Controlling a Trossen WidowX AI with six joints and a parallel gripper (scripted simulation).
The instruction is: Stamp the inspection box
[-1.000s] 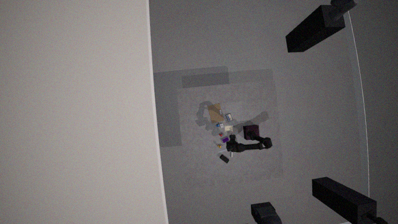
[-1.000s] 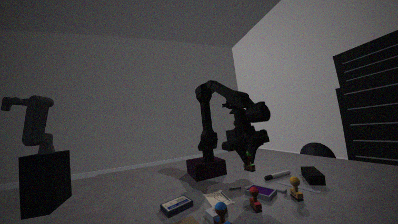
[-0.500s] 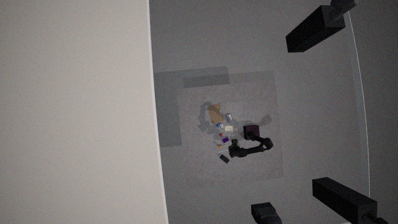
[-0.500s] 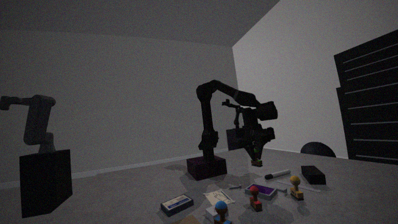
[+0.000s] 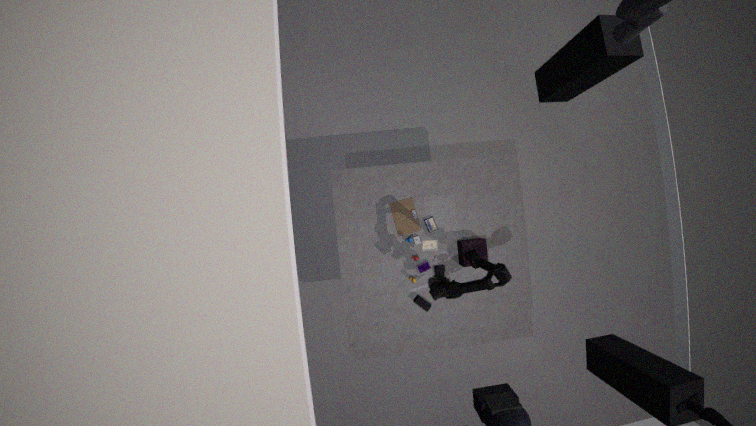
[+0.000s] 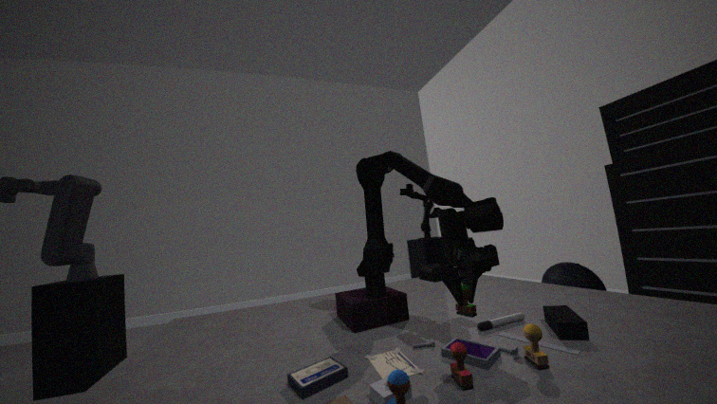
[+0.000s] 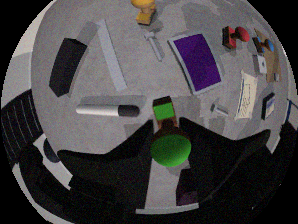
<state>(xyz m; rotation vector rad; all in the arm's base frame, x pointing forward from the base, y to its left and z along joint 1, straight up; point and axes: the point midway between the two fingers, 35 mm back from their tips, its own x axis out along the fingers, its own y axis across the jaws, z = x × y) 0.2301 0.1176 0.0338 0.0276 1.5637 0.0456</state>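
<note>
Now: gripper tip 6 cm short of the purple ink pad, 6 cm to the left of it and 7 cm above it. Round my gripper tip: ruler 10 cm ahead, 8 cm to the left, 7 cm below; green-knobbed stamp right at my gripper tip; marker 1 cm behind, 9 cm to the left, 6 cm below.
</note>
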